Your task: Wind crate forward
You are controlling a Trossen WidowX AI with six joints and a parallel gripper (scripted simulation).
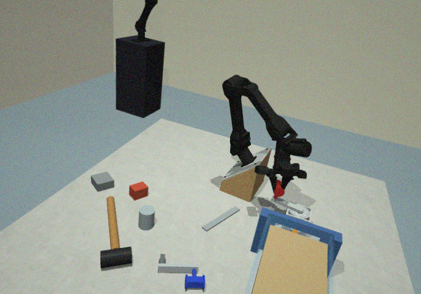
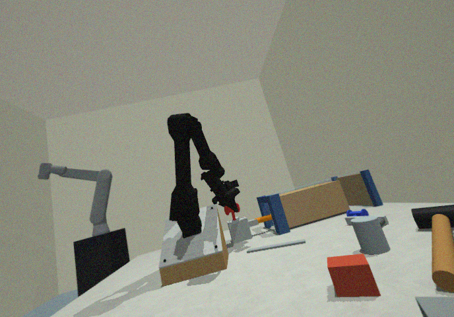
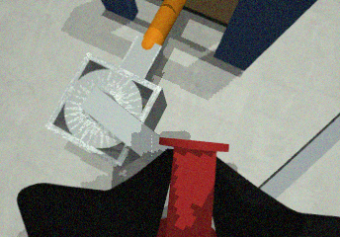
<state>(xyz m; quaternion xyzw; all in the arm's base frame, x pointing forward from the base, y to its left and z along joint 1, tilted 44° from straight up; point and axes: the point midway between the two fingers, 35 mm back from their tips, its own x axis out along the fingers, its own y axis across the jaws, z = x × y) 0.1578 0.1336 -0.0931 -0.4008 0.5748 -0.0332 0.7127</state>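
Right now the red-knobbed crank handle is 30 mm to the left of my gripper tip, 30 mm below it and 10 mm behind it. Also, from my gripper tip: blue steel frame 150 mm ahead, 100 mm to the left, 30 mm below; then red knob 20 mm behind, 10 mm to the right; then winch 100 mm below, 80 mm to the left, 20 mm behind.
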